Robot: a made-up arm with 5 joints.
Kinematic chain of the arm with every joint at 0, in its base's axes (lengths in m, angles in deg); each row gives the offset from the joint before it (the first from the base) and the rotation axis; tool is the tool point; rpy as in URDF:
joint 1: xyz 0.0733 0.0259 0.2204 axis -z
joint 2: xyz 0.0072 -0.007 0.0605 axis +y
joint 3: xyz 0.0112 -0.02 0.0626 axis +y
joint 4: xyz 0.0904 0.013 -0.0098 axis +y
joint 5: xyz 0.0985 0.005 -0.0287 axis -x
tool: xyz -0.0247 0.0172 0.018 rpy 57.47 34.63 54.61
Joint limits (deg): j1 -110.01..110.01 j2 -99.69..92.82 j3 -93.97..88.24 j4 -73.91..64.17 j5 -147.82..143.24
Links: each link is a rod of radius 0.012 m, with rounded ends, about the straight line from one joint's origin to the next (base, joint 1, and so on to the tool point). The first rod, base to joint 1, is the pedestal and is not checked.
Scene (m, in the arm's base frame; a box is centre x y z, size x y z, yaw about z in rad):
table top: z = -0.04
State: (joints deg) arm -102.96 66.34 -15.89 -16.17 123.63
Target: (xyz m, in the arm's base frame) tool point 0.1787 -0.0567 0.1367
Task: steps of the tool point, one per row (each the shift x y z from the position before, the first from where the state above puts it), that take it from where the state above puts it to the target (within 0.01 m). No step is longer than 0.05 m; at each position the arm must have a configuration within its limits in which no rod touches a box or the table.
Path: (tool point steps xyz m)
1: 0.0362 0.0013 0.0000
2: 0.0351 -0.0074 0.0001
3: 0.0320 -0.0155 0.0001
4: 0.0269 -0.0225 0.0002
5: 0.0205 -0.0280 0.0002
6: 0.0130 -0.0319 0.0002
7: 0.0048 -0.0336 0.0003
8: -0.0033 -0.0335 0.0003
9: -0.0113 -0.0313 0.0004
10: -0.0183 -0.0273 0.0004

